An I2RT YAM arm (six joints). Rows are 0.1 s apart.
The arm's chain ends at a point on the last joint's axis. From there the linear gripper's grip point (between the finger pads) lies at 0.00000 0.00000 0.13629 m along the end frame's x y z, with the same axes.
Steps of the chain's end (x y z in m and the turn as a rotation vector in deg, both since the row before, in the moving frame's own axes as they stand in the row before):
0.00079, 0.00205, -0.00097, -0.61, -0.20, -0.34
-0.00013, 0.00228, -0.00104, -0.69, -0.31, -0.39
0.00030, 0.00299, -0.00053, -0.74, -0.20, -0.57
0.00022, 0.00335, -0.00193, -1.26, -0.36, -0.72
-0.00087, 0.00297, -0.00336, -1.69, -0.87, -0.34
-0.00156, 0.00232, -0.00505, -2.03, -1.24, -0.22
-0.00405, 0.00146, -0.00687, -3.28, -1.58, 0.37
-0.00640, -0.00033, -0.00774, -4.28, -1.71, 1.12
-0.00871, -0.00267, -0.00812, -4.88, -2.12, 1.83
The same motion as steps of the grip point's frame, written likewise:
0.00032, 0.00350, -0.00098, -0.61, -0.20, -0.34
-0.00086, 0.00392, -0.00105, -0.69, -0.31, -0.39
-0.00017, 0.00475, -0.00054, -0.74, -0.20, -0.57
-0.00062, 0.00635, -0.00197, -1.26, -0.36, -0.72
-0.00293, 0.00700, -0.00343, -1.69, -0.87, -0.34
-0.00450, 0.00715, -0.00517, -2.03, -1.24, -0.22
-0.00783, 0.00924, -0.00715, -3.28, -1.58, 0.37
-0.01056, 0.00980, -0.00818, -4.28, -1.71, 1.12
-0.01393, 0.00884, -0.00871, -4.88, -2.12, 1.83

